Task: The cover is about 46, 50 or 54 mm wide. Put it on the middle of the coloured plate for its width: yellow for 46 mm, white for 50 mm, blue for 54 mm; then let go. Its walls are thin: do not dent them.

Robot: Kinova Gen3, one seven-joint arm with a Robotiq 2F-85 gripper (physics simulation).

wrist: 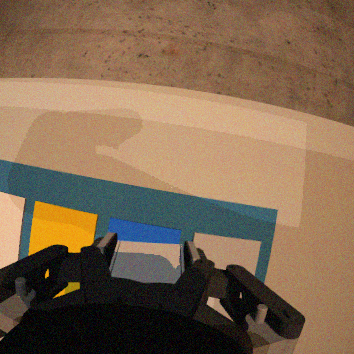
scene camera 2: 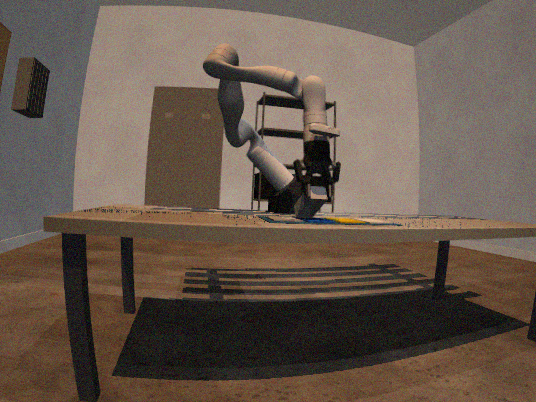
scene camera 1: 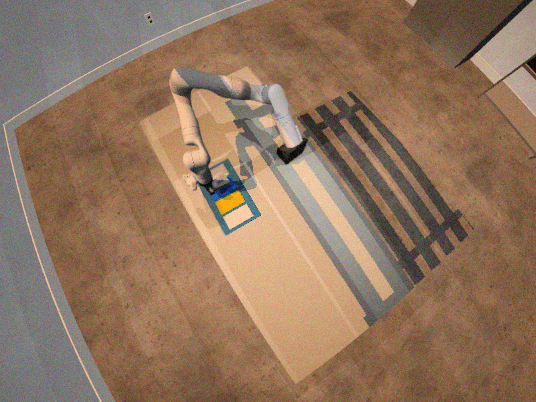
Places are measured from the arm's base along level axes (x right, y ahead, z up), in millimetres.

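Pixels of known places: gripper, fingertip midpoint: (wrist: 149, 248) (scene camera 2: 318, 198) (scene camera 1: 208, 189); arm's base, link origin: (scene camera 2: 285, 183) (scene camera 1: 293, 143).
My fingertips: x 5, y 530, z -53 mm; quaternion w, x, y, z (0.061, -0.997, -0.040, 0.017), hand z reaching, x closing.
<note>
Ahead of a thing's pixels: the offset from my fingertips to its top centre. "spot": to the spot under its first point.
The light grey, box-like cover (scene camera 1: 220, 184) (scene camera 2: 307, 207) (wrist: 146, 266) is between the fingers of my gripper (scene camera 2: 319, 196) (wrist: 149, 248), which is shut on it. In the scene camera 2 view its lower outline slants. In the wrist view it overlaps the blue plate (scene camera 1: 225, 191) (scene camera 2: 320, 220) (wrist: 145, 232), whose far strip shows past it; the rest is hidden. How far it is above the plate is hard to tell. The yellow plate (scene camera 1: 230, 202) (scene camera 2: 348, 220) (wrist: 64, 225) is beside the blue one, and the white plate (scene camera 1: 239, 217) (wrist: 10, 222) is beyond it. No dent is visible.
The plates lie on a teal board {dx -57, dy -67, dz -62 mm} (scene camera 1: 255, 213) (wrist: 150, 196) near the edge of the wooden table (scene camera 1: 280, 280) (scene camera 2: 175, 232). A pale, greyish plate {spot: dx +86, dy -6, dz -62 mm} (wrist: 227, 252) is on the blue plate's other side. The arm's dark base (scene camera 1: 292, 151) stands across the table.
</note>
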